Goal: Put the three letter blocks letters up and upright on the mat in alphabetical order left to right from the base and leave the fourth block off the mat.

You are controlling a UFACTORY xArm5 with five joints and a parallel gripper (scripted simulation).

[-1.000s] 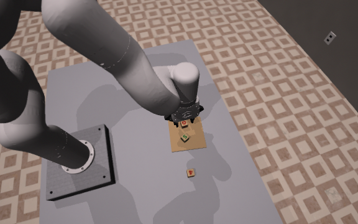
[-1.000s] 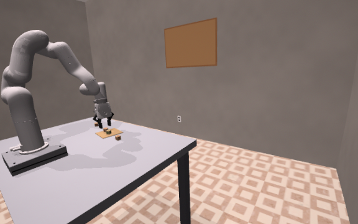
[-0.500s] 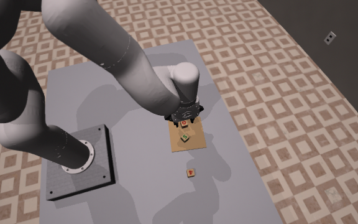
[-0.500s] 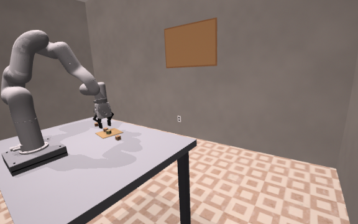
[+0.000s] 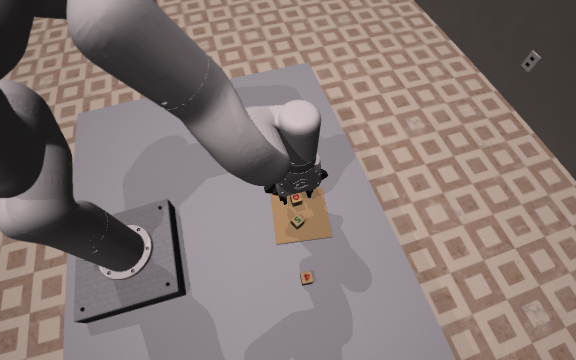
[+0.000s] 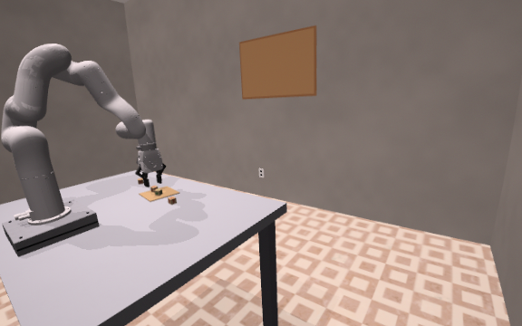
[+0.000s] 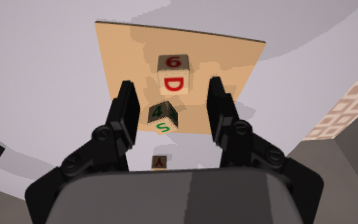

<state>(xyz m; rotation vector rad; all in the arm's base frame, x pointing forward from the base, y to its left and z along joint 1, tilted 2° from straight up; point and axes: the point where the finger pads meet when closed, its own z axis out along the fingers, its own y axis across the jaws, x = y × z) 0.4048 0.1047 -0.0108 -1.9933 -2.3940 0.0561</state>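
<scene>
The wooden letter block is 40 mm below my hand. From my hand the other things lie so: tan mat 50 mm below, 40 mm to the right, 10 mm ahead.
</scene>
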